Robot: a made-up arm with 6 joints.
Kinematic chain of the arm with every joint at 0, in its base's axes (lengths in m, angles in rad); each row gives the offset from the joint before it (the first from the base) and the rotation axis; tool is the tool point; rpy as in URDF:
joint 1: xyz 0 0 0.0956 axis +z
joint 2: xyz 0 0 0 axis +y
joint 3: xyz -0.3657 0 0.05 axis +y
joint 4: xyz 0.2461 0 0.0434 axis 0.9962 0 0.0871
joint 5: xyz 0 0 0 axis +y
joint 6: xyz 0.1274 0 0.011 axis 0.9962 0 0.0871
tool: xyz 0 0 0 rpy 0 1.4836 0
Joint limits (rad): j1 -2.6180..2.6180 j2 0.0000..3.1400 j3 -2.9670..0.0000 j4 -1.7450..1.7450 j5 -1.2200..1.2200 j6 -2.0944..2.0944
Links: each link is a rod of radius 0.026 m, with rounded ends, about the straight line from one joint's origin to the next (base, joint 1, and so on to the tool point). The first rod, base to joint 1, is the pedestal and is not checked.
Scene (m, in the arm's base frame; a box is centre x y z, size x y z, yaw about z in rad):
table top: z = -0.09
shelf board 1: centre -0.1 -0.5 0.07 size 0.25 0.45 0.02 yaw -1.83
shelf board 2: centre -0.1 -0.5 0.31 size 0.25 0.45 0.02 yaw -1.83
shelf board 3: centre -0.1 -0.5 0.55 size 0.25 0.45 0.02 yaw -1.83
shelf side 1: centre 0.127 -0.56 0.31 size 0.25 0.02 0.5 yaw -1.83
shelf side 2: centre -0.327 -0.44 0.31 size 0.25 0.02 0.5 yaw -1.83
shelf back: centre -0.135 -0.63 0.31 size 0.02 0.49 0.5 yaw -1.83
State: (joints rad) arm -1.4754 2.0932 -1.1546 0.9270 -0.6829 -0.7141
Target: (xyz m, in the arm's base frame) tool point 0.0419 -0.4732 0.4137
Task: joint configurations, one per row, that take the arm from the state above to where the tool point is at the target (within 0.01 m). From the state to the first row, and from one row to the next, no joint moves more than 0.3 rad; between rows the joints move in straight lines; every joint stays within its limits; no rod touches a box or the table.
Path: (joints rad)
1: -1.3989 1.9442 -0.9319 0.9539 -0.6478 -0.7141
2: -1.3224 1.7952 -0.7093 0.9808 -0.6127 -0.7141
3: -1.2459 1.6462 -0.4866 1.0077 -0.5777 -0.7141
4: -1.1881 1.5073 -0.7137 0.9659 -0.6290 -0.7141
5: -1.1302 1.3684 -0.9407 0.9242 -0.6803 -0.7141
6: -1.2380 1.5654 -1.1553 0.8997 -0.7007 -0.7141
7: -1.3458 1.7623 -1.3698 0.8751 -0.7211 -0.7141

